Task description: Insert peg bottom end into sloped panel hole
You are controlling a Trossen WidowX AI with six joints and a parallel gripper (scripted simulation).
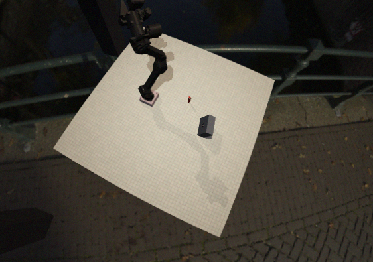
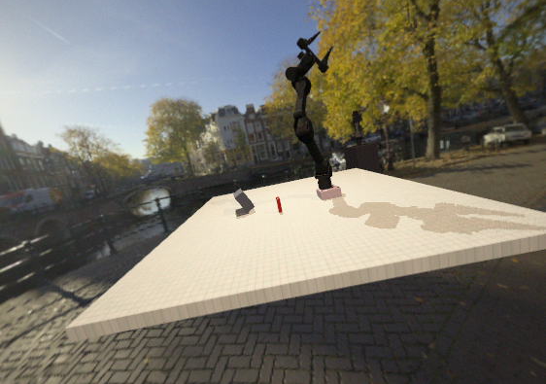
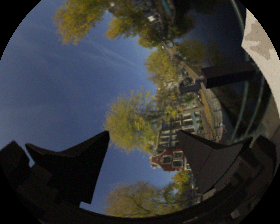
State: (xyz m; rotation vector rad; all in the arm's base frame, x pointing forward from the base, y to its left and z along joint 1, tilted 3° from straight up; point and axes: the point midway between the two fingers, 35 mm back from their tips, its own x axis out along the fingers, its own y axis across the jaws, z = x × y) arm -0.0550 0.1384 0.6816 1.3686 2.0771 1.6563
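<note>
My gripper tip is 36 cm short of the red peg, 5 cm to the left of it and 69 cm above it. The rest, counted from my gripper tip: sloped grey panel 53 cm ahead, 23 cm to the right, 68 cm below.
</note>
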